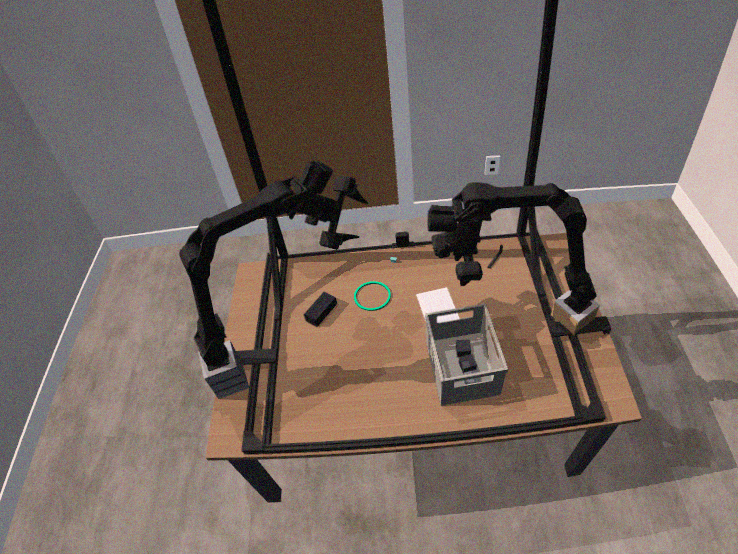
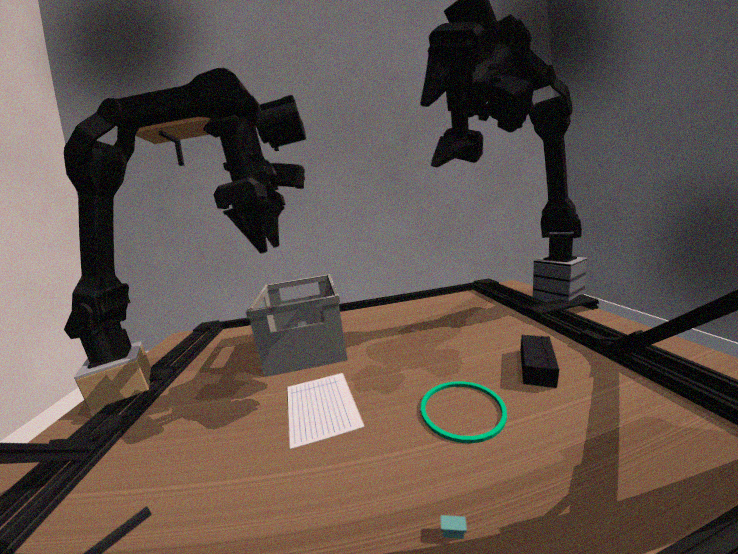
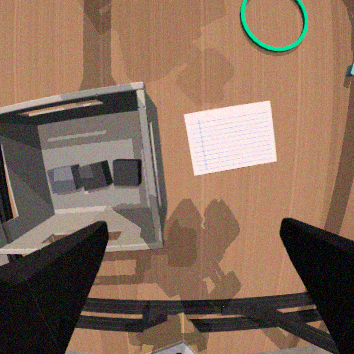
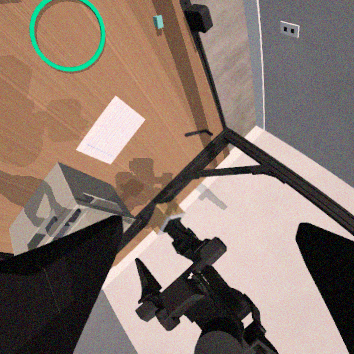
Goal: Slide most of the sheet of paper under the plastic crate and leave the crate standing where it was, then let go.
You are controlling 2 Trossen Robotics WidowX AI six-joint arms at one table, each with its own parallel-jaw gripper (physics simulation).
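Note:
The grey plastic crate (image 1: 470, 392) (image 2: 304, 345) (image 3: 100, 127) (image 4: 87, 187) stands upright on the table, with dark blocks (image 1: 463, 347) (image 3: 127, 172) inside. The white lined sheet of paper (image 1: 438, 301) (image 2: 324, 411) (image 3: 231, 137) (image 4: 111, 130) lies flat beside the crate's end wall, with a narrow strip of table between them. My left gripper (image 1: 469, 279) (image 2: 269, 247) (image 3: 194, 228) is open and empty, pointing down, high above the table near the crate and paper. My right gripper (image 1: 361, 219) (image 2: 429, 133) (image 4: 210, 228) is open and empty, raised high and away from both.
A green ring (image 1: 355, 296) (image 2: 423, 411) (image 3: 277, 49) (image 4: 70, 69) lies near the paper. Beyond it lies a black block (image 1: 320, 308) (image 2: 539, 363). A small teal block (image 1: 393, 259) (image 2: 453, 525) (image 4: 158, 21) and a thin black rod (image 1: 495, 256) (image 2: 119, 530) lie near the table's edge. Black rails border the table.

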